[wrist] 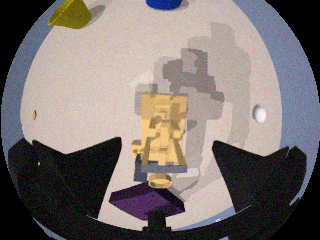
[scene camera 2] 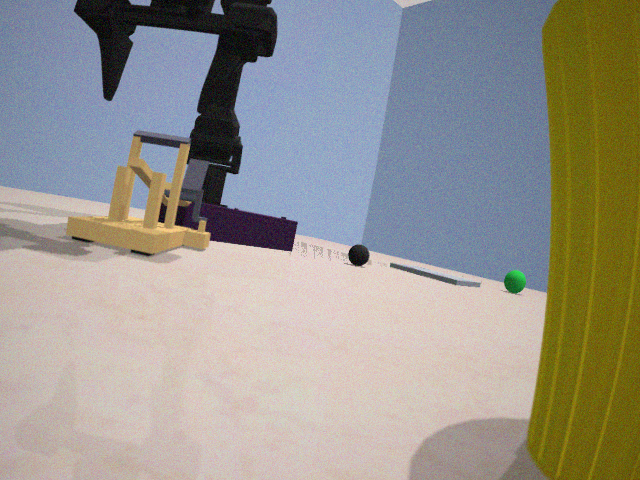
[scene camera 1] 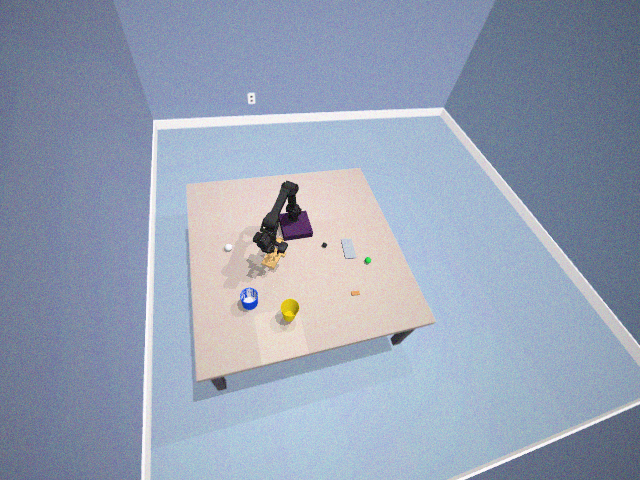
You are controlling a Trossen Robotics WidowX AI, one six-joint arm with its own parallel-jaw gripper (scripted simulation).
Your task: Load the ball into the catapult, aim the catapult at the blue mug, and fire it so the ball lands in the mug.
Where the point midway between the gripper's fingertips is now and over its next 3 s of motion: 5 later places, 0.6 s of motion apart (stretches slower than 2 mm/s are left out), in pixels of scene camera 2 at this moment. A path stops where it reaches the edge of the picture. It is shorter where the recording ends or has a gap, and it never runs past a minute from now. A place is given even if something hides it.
My gripper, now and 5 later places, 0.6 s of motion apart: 151, 105; 296, 139; 369, 223; 364, 236; 360, 254; 357, 258
